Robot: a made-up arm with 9 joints. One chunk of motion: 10 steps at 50 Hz.
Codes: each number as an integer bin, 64 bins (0 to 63) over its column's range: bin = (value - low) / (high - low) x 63, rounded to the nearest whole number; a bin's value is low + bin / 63 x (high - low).
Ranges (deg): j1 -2..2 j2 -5..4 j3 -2..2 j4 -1..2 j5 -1..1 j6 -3..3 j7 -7..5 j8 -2..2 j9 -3..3
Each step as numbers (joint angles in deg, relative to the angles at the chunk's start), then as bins.
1 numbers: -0.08 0.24 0.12 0.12 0.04 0.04 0.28 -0.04 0.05
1 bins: 30 37 33 24 33 32 38 31 32
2 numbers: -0.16 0.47 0.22 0.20 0.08 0.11 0.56 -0.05 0.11
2 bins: 29 38 35 25 34 33 40 31 33
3 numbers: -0.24 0.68 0.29 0.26 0.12 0.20 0.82 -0.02 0.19
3 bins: 28 40 36 26 35 34 41 31 33
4 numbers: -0.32 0.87 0.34 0.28 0.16 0.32 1.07 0.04 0.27
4 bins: 26 41 37 27 37 35 42 32 34
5 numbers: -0.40 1.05 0.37 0.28 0.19 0.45 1.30 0.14 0.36
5 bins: 25 42 37 27 37 36 44 34 35
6 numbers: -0.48 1.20 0.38 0.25 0.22 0.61 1.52 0.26 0.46
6 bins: 24 43 37 26 38 38 45 36 36
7 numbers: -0.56 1.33 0.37 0.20 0.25 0.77 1.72 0.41 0.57
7 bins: 23 44 37 25 39 40 46 38 37
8 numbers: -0.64 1.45 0.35 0.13 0.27 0.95 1.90 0.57 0.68
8 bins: 21 45 37 24 40 41 47 40 39
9 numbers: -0.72 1.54 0.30 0.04 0.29 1.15 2.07 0.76 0.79
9 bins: 20 46 36 22 41 44 48 43 40
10 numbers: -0.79 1.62 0.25 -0.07 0.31 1.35 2.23 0.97 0.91
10 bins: 19 46 35 20 41 46 48 47 41
